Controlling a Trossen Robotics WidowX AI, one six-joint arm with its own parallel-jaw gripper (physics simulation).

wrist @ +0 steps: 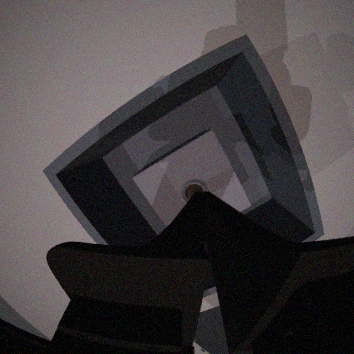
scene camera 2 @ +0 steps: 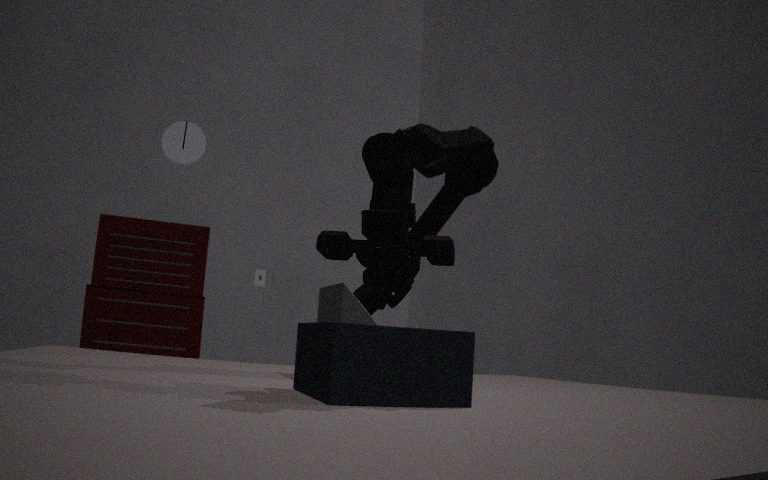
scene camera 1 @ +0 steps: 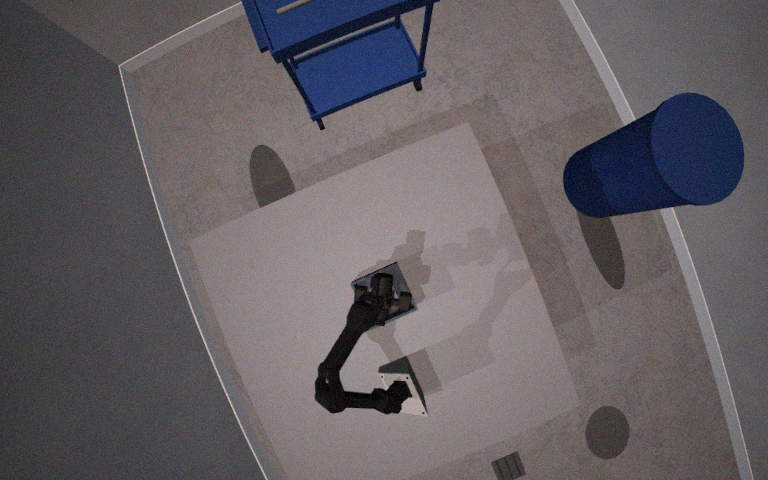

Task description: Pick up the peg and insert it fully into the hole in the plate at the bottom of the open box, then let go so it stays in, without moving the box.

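Places are measured from the arm's base along level axes (x ahead, y left, z up), in millimetres.
Where they show: gripper, fingertip midpoint: (wrist: 201,198) (scene camera 2: 380,309); arm's base, origin of the base link: (scene camera 2: 355,309) (scene camera 1: 403,388).
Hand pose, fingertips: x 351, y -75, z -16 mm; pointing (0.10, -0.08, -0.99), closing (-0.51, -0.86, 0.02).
Each offset is from my fingertips to the top centre of the thing. "spot": to the spot under its first point.
The open dark box {dx -19, dy +9, dz -25 mm} (scene camera 1: 403,280) (scene camera 2: 390,365) (wrist: 150,92) stands on the table. The pale plate {dx -19, dy +9, dz -62 mm} (wrist: 175,175) lies at its bottom. The peg's brownish-orange round end {spot: dx -14, dy +9, dz -57 mm} (wrist: 192,190) shows at the ringed hole in the plate, just beyond the fingertips; its lower part is hidden, and its depth in the hole cannot be told. My gripper (scene camera 2: 391,305) (wrist: 201,198) is shut with nothing between its fingers. It points down over the box, its tips a little above rim height in scene camera 2. The gripper covers the peg in scene camera 1.
The arm's base stands on a white-topped wedge mount (scene camera 1: 416,405) (scene camera 2: 338,305), near the box. A blue cart (scene camera 1: 356,70) and a blue drum (scene camera 1: 634,161) stand off the table. A red tool cabinet (scene camera 2: 146,283) stands in the background.
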